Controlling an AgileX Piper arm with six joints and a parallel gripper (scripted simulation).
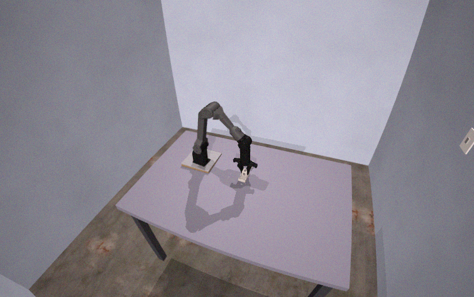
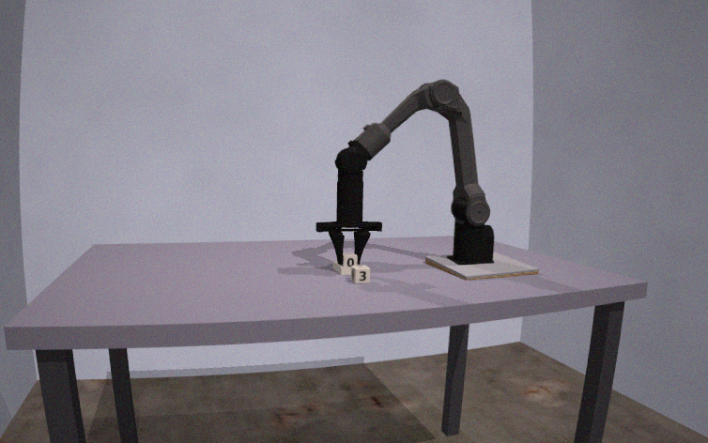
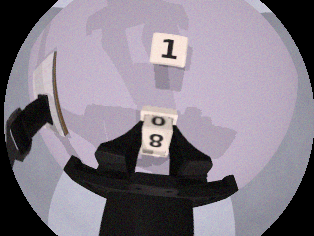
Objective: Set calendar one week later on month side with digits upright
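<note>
Now: the tray 2 cm to the right of my hand and 2 cm below it. The rest, counted from my hand: cream cube: right at my hand.
</note>
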